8 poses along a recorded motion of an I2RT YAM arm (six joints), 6.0 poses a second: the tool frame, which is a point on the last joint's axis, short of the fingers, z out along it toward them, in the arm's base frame.
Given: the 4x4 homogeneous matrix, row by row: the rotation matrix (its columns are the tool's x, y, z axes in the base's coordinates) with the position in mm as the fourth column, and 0 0 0 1 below. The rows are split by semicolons.
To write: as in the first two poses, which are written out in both.
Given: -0.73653, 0.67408, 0.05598, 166.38; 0.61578, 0.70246, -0.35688, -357.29; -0.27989, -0.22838, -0.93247, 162.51; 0, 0, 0, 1
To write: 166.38, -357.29, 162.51, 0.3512, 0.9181, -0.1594, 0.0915
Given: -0.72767, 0.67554, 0.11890, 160.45; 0.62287, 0.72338, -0.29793, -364.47; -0.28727, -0.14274, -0.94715, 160.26; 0, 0, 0, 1
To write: 160.45, -364.47, 160.26, 0.3522, 0.9217, -0.1195, 0.1102
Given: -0.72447, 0.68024, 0.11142, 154.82; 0.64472, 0.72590, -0.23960, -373.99; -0.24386, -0.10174, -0.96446, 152.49; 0, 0, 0, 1
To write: 154.82, -373.99, 152.49, 0.3585, 0.9240, -0.0924, 0.0961
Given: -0.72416, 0.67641, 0.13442, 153.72; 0.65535, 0.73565, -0.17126, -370.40; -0.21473, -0.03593, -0.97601, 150.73; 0, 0, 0, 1
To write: 153.72, -370.40, 150.73, 0.3592, 0.9268, -0.0559, 0.0942
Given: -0.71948, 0.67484, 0.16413, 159.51; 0.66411, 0.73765, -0.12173, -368.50; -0.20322, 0.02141, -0.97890, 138.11; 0, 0, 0, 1
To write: 159.51, -368.50, 138.11, 0.3612, 0.9268, -0.0271, 0.0991
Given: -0.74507, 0.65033, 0.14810, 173.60; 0.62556, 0.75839, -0.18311, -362.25; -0.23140, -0.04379, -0.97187, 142.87; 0, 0, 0, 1
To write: 173.60, -362.25, 142.87, 0.3422, 0.9321, -0.0609, 0.1018
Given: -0.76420, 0.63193, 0.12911, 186.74; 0.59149, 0.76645, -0.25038, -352.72; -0.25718, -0.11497, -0.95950, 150.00; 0, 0, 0, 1
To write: 186.74, -352.72, 150.00, 0.3274, 0.9341, -0.0978, 0.1034
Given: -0.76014, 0.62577, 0.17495, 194.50; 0.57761, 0.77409, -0.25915, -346.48; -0.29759, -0.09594, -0.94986, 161.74; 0, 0, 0, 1
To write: 194.50, -346.48, 161.74, 0.3223, 0.9333, -0.0951, 0.1266
